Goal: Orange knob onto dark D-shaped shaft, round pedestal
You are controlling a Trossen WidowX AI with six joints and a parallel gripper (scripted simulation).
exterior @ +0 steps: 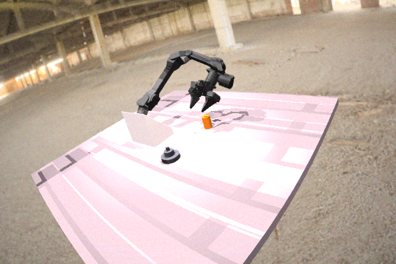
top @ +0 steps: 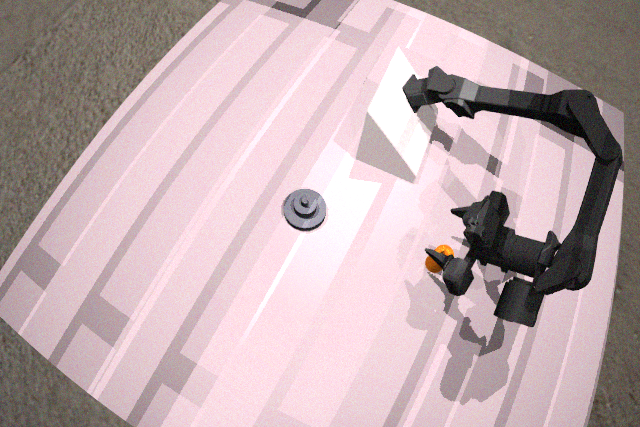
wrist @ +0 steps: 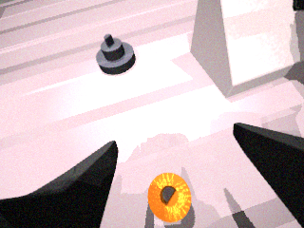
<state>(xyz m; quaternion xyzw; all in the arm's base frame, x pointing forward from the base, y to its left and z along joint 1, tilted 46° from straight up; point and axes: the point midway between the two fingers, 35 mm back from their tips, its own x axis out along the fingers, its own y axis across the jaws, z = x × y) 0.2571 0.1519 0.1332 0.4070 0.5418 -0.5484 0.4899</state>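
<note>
My gripper tip is 8 cm above the orange knob, 4 cm to the right of it and 1 cm short of it. Round my gripper tip: pedestal with D-shaped shaft (24 cm to the right, 8 cm below, 6 cm ahead).
</note>
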